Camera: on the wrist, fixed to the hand. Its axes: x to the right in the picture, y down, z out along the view.
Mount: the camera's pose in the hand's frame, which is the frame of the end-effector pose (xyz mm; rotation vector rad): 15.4 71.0 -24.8 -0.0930 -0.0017 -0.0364
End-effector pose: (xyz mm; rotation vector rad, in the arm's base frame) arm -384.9 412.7 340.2 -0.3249 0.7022 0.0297
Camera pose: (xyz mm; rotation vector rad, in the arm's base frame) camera -398.3 471.3 292.5 -0.4267 0.6943 0.0281
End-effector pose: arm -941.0 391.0 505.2 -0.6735 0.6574 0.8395
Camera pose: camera -998.2 414.2 459.6 -0.7665 0.6057 0.8407
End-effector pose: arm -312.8 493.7 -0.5 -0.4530 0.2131 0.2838
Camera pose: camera -324.2 546.9 -54.7 -0.5481 0.1903 0.2591
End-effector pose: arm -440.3 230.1 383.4 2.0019 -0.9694 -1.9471
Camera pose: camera -440.6 159.3 413.0 1.9806 -0.8323 -1.9745
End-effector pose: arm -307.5 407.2 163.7 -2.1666 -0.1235 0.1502
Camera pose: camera -286.2 349.3 118.0 -2.2555 -0.1739 0.1277
